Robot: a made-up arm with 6 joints.
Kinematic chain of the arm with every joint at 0, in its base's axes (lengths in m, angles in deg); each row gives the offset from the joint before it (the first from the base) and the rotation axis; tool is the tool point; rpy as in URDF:
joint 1: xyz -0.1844 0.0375 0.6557 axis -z
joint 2: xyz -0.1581 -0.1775 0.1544 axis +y
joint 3: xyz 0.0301 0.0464 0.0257 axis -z
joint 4: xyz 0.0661 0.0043 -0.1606 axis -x
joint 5: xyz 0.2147 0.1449 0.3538 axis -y
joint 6: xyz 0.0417 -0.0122 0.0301 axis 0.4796 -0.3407 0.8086
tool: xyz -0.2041 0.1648 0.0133 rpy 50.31 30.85 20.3
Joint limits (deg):
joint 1: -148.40..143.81
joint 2: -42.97..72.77
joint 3: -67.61..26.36
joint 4: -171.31..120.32
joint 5: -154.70..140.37
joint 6: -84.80..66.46
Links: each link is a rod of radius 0.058 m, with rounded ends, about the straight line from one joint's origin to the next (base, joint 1, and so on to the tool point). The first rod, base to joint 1, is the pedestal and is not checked.
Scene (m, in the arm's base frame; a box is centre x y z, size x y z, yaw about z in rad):
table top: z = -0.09
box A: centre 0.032 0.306 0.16 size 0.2 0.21 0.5 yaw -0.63
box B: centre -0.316 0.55 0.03 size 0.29 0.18 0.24 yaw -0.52
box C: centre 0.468 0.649 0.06 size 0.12 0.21 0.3 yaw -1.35
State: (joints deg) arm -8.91 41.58 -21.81 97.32 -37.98 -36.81
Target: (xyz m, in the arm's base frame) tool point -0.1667 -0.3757 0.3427
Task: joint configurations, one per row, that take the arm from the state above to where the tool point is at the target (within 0.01 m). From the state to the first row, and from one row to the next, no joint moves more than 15 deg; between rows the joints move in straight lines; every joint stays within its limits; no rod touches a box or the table.
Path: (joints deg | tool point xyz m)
1: 1.86 38.20 -9.79 103.07 -35.40 -45.85 | -0.5136 0.2300 0.1953
2: 12.64 34.82 2.23 108.82 -32.82 -54.89 | -0.4153 0.1431 0.1297
3: 23.41 31.44 14.24 114.57 -30.23 -63.93 | -0.3880 0.0294 0.1081
4: 34.18 28.06 26.26 120.32 -27.65 -72.97 | -0.4336 -0.0660 0.1245
5: 38.83 16.78 26.29 120.32 -26.67 -73.80 | -0.3368 -0.1329 0.1410
6: 43.48 5.51 26.31 120.32 -25.70 -74.62 | -0.2576 -0.2112 0.1842
7: 48.13 -5.77 26.34 120.32 -24.72 -75.45 | -0.2001 -0.2947 0.2523
8: 52.78 -17.04 26.36 120.32 -23.74 -76.27 | -0.1667 -0.3757 0.3427

